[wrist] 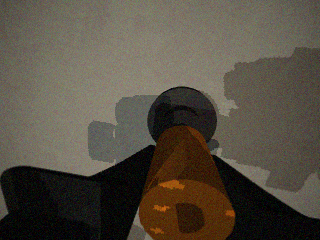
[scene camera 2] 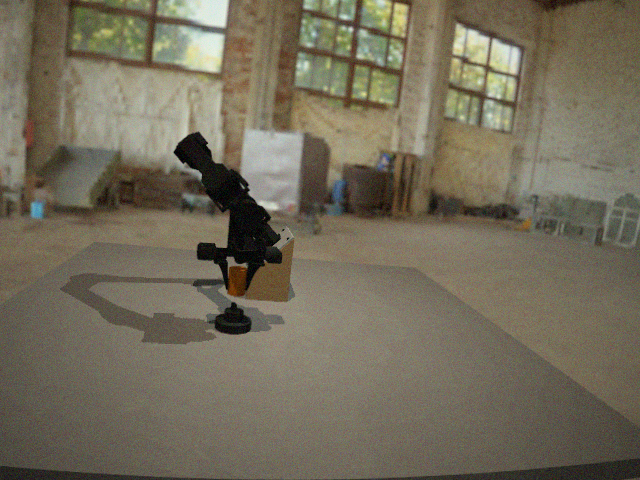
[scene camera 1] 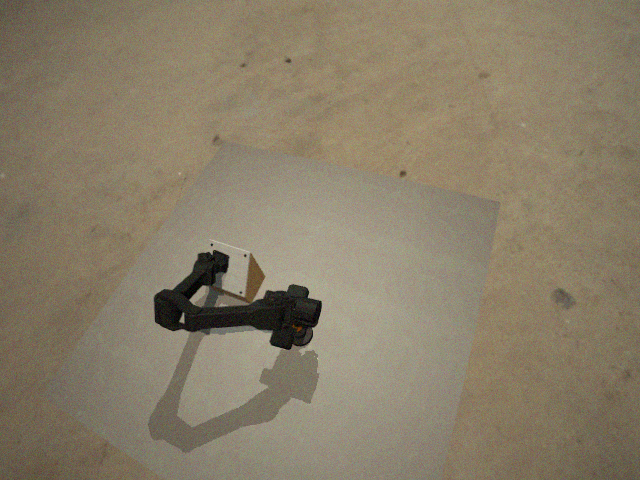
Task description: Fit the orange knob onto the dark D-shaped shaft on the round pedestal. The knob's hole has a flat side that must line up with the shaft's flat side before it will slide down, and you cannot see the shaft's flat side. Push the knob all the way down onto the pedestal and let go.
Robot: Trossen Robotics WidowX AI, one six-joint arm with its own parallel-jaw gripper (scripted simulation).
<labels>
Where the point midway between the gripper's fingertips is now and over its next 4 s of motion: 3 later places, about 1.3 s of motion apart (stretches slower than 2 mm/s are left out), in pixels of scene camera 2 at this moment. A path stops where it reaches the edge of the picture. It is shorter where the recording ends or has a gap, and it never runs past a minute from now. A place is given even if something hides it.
My gripper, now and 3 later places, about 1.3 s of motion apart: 236, 289; 234, 300; 235, 298; 234, 306
</labels>
